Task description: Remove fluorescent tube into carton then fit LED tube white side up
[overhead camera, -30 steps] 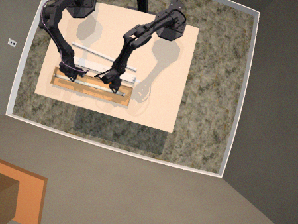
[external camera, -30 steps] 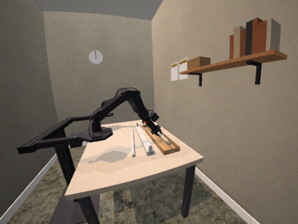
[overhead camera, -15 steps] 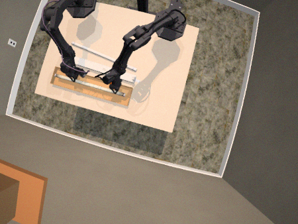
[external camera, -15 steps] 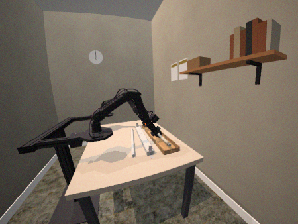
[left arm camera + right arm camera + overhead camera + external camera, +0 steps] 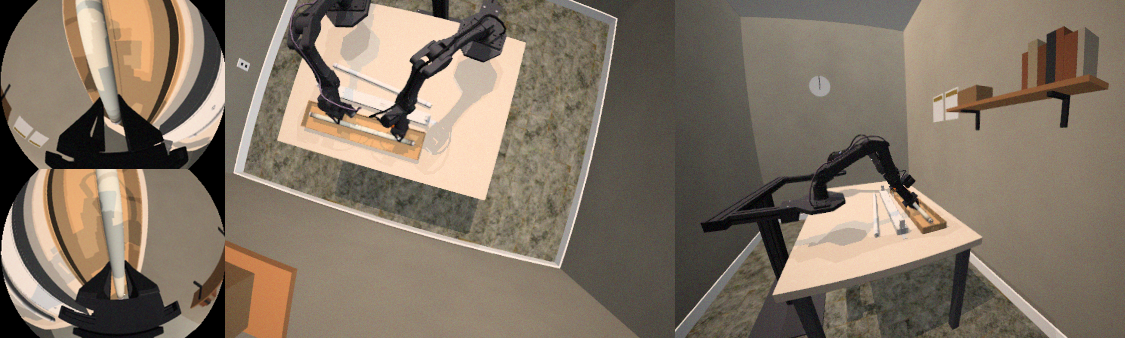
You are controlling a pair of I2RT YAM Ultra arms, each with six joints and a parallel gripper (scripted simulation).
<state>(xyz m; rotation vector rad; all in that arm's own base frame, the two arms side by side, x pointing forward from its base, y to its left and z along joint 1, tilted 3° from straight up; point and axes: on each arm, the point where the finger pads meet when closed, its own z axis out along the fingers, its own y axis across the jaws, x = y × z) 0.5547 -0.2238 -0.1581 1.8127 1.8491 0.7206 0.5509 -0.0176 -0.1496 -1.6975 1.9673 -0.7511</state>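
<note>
Right now the carton is 10 mm ahead of my right hand, 120 mm to the left of it and 20 mm below it. Also, from my right hand: light fixture: 150 mm behind, 140 mm to the left, 10 mm above; LED tube: 250 mm behind, 140 mm to the left, 30 mm below; old fluorescent tube: 120 mm to the left.
</note>
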